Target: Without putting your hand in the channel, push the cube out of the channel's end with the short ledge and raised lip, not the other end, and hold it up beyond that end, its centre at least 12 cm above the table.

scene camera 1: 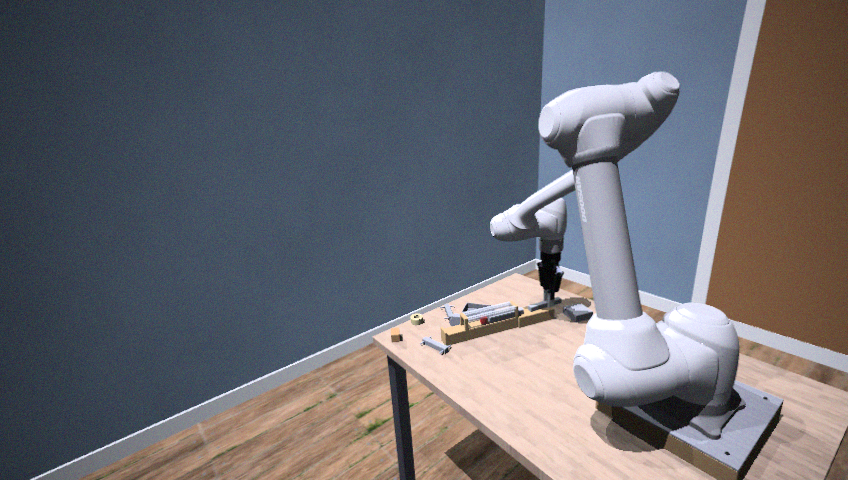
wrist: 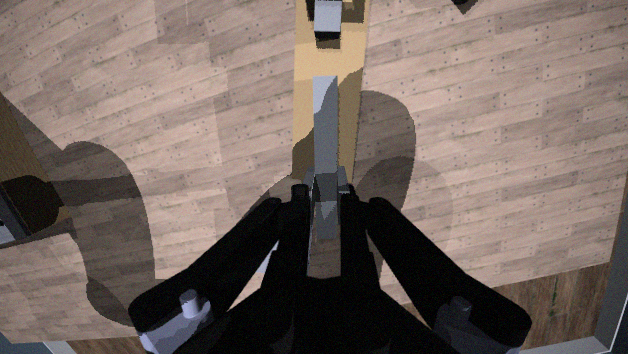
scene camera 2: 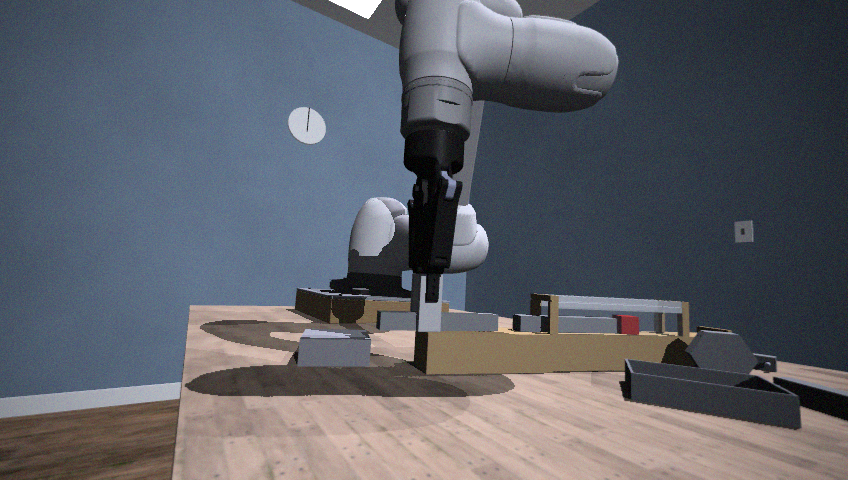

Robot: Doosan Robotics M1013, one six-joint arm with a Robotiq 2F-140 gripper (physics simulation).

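Note:
My gripper (scene camera 1: 548, 293) (scene camera 2: 430, 290) (wrist: 326, 179) is shut on the upright post of a grey T-shaped tool. The tool's long bar (scene camera 1: 538, 305) (scene camera 2: 470, 321) (wrist: 326, 125) is level, low over the long ledge of the wooden channel piece (scene camera 1: 493, 330) (scene camera 2: 505, 353) (wrist: 350, 57). The bar points along the channel. A gap separates its tip from a grey block (scene camera 2: 526, 322) (wrist: 327, 17) that sticks out of the channel's near end. The red cube (scene camera 1: 483, 320) (scene camera 2: 627, 324) sits inside, nearer the short-ledge end. The cube does not show in the wrist view. The fingers are outside the channel.
A low grey block (scene camera 1: 578, 313) (scene camera 2: 333, 350) stands near the long-ledge end. A dark tray (scene camera 2: 714, 395) and a hexagonal piece (scene camera 2: 720, 352) lie near the other end. A grey bracketed tool (scene camera 1: 436, 344), a yellow ring (scene camera 1: 416, 322) and an orange block (scene camera 1: 395, 335) lie beyond it.

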